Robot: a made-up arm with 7 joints. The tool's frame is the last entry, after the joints.
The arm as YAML. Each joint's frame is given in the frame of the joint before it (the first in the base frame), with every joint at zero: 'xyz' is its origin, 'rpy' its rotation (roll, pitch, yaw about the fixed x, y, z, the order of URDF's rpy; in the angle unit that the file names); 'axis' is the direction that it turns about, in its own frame. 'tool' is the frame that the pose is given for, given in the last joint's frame.
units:
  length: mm
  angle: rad
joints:
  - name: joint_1
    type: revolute
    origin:
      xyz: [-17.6, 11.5, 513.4]
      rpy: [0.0, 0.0, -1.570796]
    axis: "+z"
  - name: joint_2
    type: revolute
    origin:
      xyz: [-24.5, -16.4, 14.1]
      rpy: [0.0, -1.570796, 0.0]
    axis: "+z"
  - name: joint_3
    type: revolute
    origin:
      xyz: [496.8, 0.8, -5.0]
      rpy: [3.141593, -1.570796, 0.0]
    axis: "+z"
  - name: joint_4
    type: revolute
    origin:
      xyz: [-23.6, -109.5, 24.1]
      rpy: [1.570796, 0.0, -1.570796]
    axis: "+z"
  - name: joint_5
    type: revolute
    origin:
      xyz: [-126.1, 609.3, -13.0]
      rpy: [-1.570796, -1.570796, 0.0]
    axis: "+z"
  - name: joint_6
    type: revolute
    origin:
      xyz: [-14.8, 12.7, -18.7]
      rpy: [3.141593, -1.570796, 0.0]
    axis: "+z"
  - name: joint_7
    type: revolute
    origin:
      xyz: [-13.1, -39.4, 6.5]
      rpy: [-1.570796, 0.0, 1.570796]
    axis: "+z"
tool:
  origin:
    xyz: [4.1, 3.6, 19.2]
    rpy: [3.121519, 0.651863, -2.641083]
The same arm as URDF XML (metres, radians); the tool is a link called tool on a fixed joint. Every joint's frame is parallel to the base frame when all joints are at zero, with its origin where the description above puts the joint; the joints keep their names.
<robot name="arm">
<link name="base"/>
<link name="link1"/>
<link name="link2"/>
<link name="link3"/>
<link name="link4"/>
<link name="link5"/>
<link name="link6"/>
<link name="link7"/>
<link name="tool"/>
<joint name="joint_1" type="continuous"><parent link="base"/><child link="link1"/><origin xyz="-0.0176 0.0115 0.5134"/><axis xyz="0 0 1"/></joint>
<joint name="joint_2" type="continuous"><parent link="link1"/><child link="link2"/><origin xyz="-0.0164 0.0245 0.0141"/><axis xyz="0 1 0"/></joint>
<joint name="joint_3" type="continuous"><parent link="link2"/><child link="link3"/><origin xyz="0.0008 -0.005 0.4968"/><axis xyz="0 0 1"/></joint>
<joint name="joint_4" type="continuous"><parent link="link3"/><child link="link4"/><origin xyz="0.1095 -0.0236 0.0241"/><axis xyz="0 -1 0"/></joint>
<joint name="joint_5" type="continuous"><parent link="link4"/><child link="link5"/><origin xyz="-0.1261 0.013 0.6093"/><axis xyz="0 0 1"/></joint>
<joint name="joint_6" type="continuous"><parent link="link5"/><child link="link6"/><origin xyz="0.0127 0.0148 -0.0187"/><axis xyz="0 -1 0"/></joint>
<joint name="joint_7" type="continuous"><parent link="link6"/><child link="link7"/><origin xyz="0.0394 -0.0065 -0.0131"/><axis xyz="0 0 -1"/></joint>
<joint name="tool_joint" type="fixed"><parent link="link7"/><child link="tool"/><origin xyz="-0.0041 0.0036 -0.0192" rpy="-0.0201 -0.6519 -0.5005"/></joint>
</robot>

